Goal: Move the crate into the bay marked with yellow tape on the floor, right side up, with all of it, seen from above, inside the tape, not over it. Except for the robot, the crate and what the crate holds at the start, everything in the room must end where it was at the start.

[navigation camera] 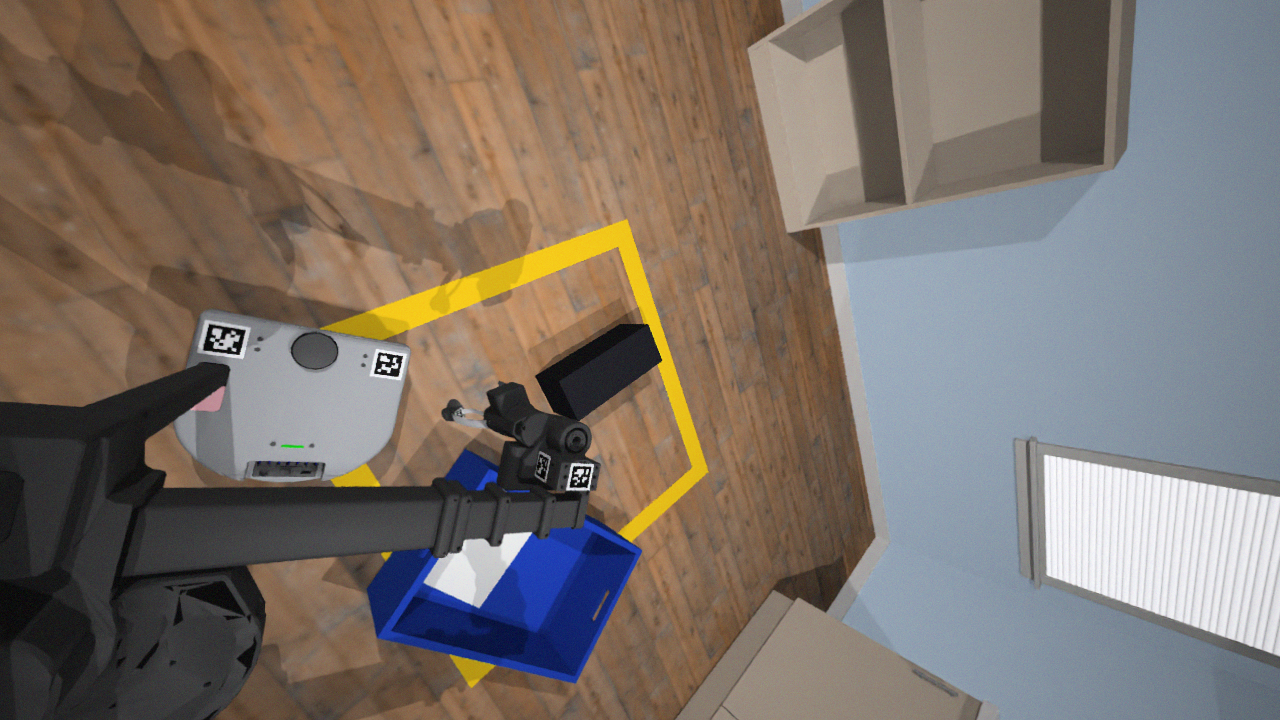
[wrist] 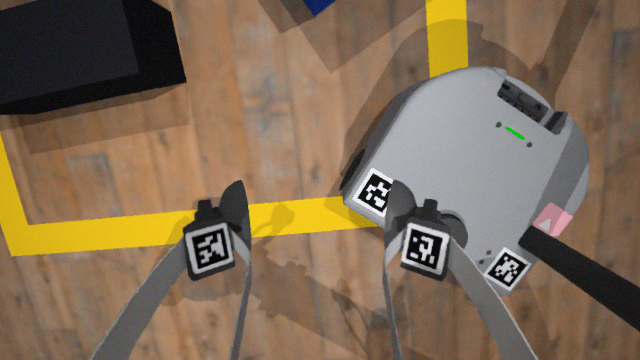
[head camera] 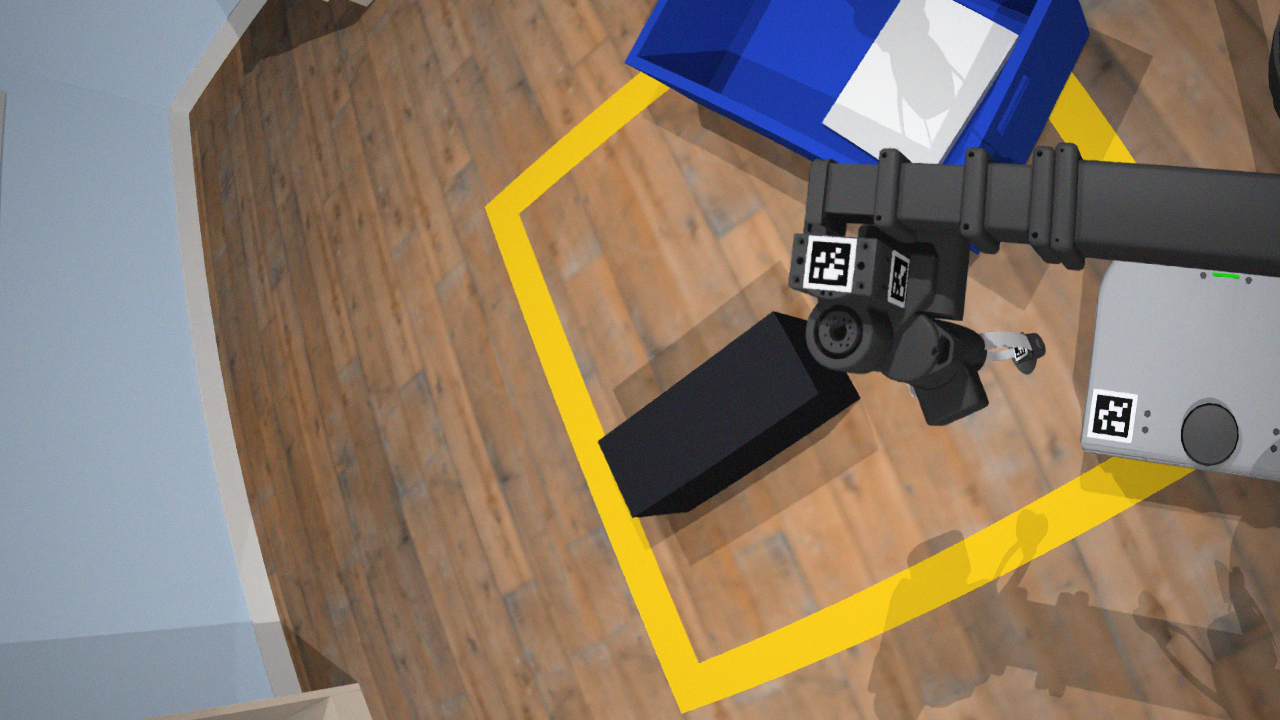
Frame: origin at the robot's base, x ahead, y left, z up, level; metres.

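Seen in the pictures: gripper, fingertip midpoint: (navigation camera: pixel 477 399) (head camera: pixel 986 372); robot's base at its link origin: (navigation camera: pixel 314 349) (head camera: pixel 1206 431).
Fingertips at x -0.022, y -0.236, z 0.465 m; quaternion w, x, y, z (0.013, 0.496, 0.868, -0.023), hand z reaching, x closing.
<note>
Offsets run from my fingertips to a thing's top centre. "*": to the spot under its first point.
The blue crate @(dy -0.334, dx -0.495, dz -0.245 m) (head camera: pixel 769 71) (navigation camera: pixel 572 573) (wrist: pixel 317 6) stands upright on the floor, turned askew across one corner of the yellow tape @(* dy -0.932, dx +0.041, dz -0.464 m) (head camera: pixel 556 349) (navigation camera: pixel 677 394) (wrist: pixel 100 231), partly inside and partly over it. Its top is cut off in the head view, and a corner of it shows in the wrist view. A white block @(dy -0.254, dx -0.460, dz -0.432 m) (head camera: pixel 957 53) (navigation camera: pixel 474 573) lies inside it. The arm hides part of its near side. My gripper (head camera: pixel 1011 347) (navigation camera: pixel 454 411) (wrist: pixel 317 205) is open and empty, above the floor beside the crate, between the black box and my base.
A black box @(dy -0.495, dx +0.110, dz -0.304 m) (head camera: pixel 716 411) (navigation camera: pixel 599 367) (wrist: pixel 65 55) lies within the tape outline, one end at the wall-side strip. My base (head camera: pixel 1154 349) (navigation camera: pixel 295 402) (wrist: pixel 465 150) covers part of the tape. A shelf unit (navigation camera: pixel 1121 89) and a cabinet (navigation camera: pixel 832 662) stand along the blue walls.
</note>
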